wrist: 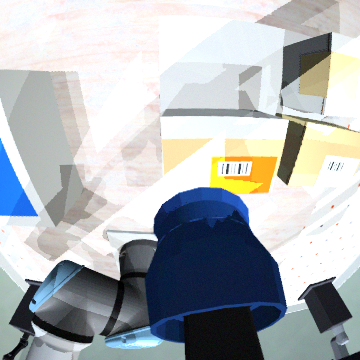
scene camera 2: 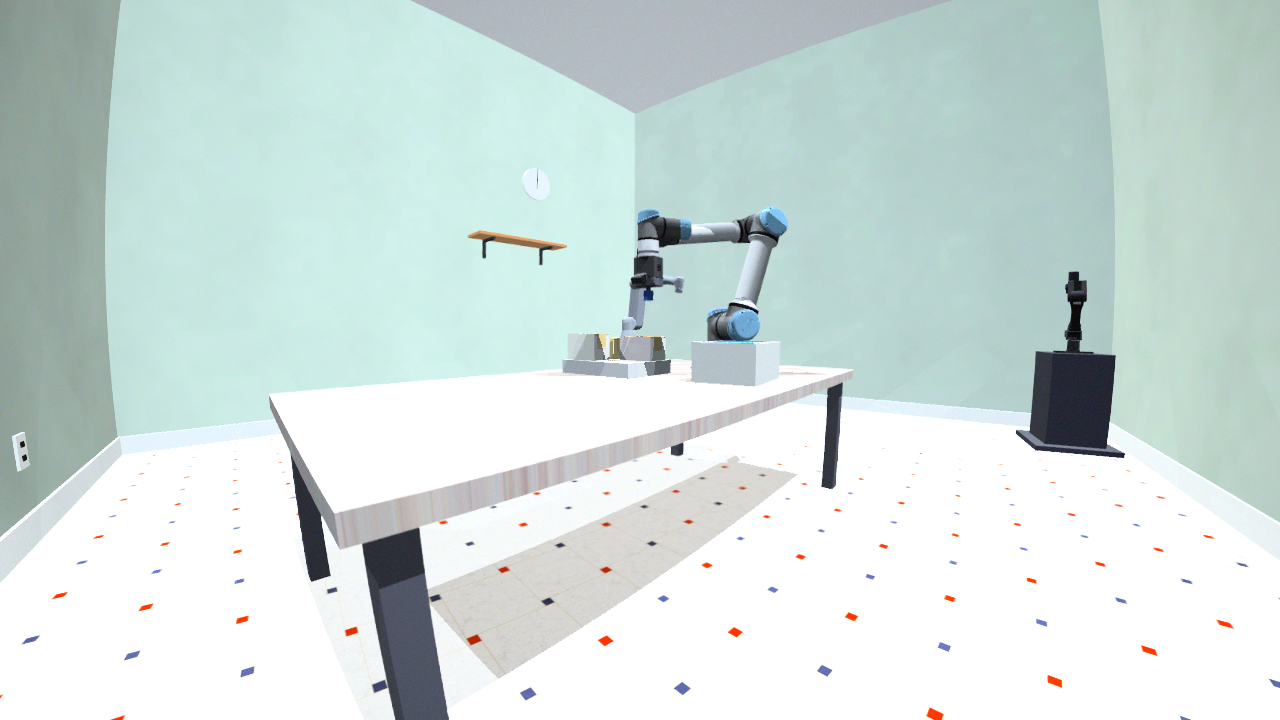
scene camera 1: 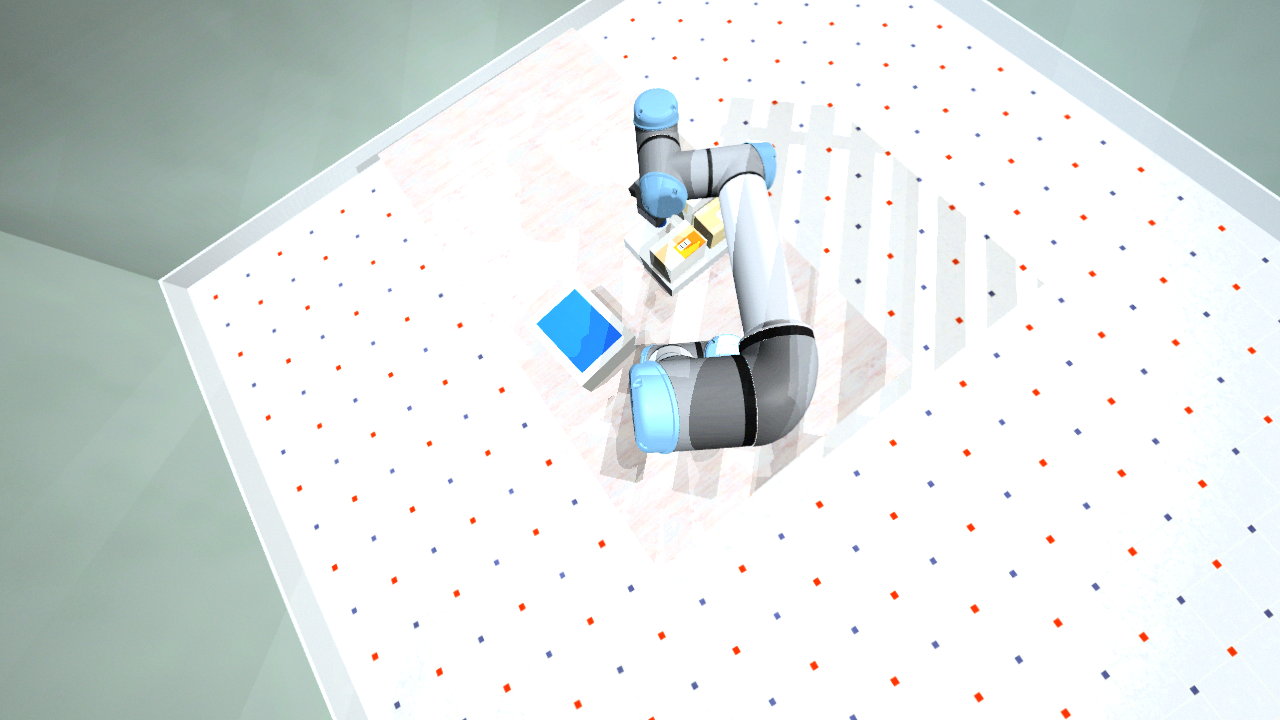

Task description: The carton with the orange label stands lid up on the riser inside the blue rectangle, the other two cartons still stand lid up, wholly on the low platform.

carton with the orange label: wrist; scene camera 2; scene camera 1 680, 249
low white platform: wrist; scene camera 2 617, 368; scene camera 1
same spot on low white platform: (wrist: 204, 62) = (scene camera 1: 650, 239)
same spot on carton with the orange label: (scene camera 2: 639, 348) = (wrist: 202, 111)
